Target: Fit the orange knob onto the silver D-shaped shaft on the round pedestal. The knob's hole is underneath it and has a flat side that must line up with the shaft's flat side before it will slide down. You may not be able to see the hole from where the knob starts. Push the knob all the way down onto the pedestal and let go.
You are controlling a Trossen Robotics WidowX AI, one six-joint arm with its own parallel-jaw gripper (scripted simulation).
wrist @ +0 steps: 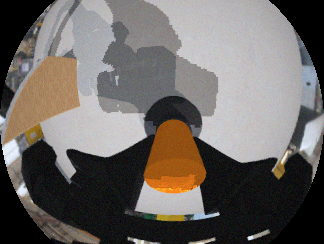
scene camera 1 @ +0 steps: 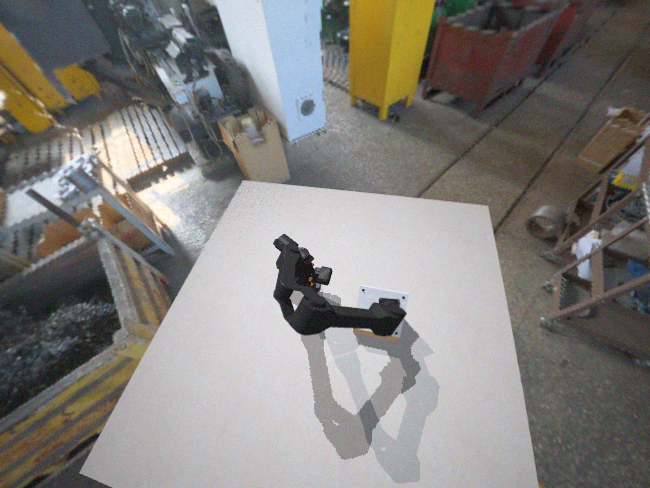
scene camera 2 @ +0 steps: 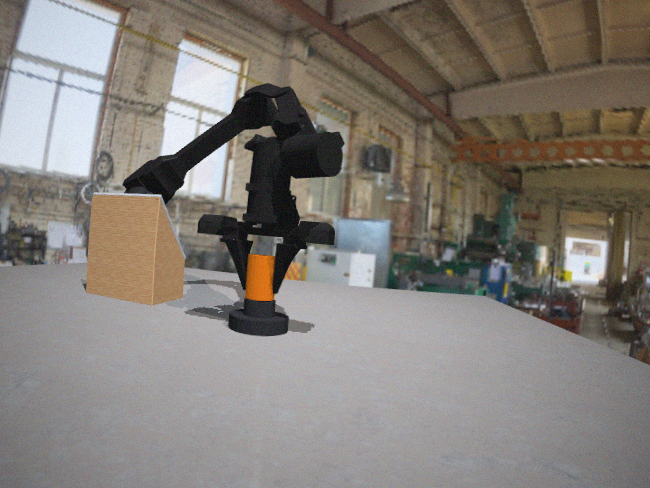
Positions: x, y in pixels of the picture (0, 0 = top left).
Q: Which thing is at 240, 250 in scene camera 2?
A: My gripper.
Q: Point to a black round pedestal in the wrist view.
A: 166, 108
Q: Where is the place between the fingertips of my gripper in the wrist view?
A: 173, 139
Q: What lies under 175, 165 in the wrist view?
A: An orange knob.
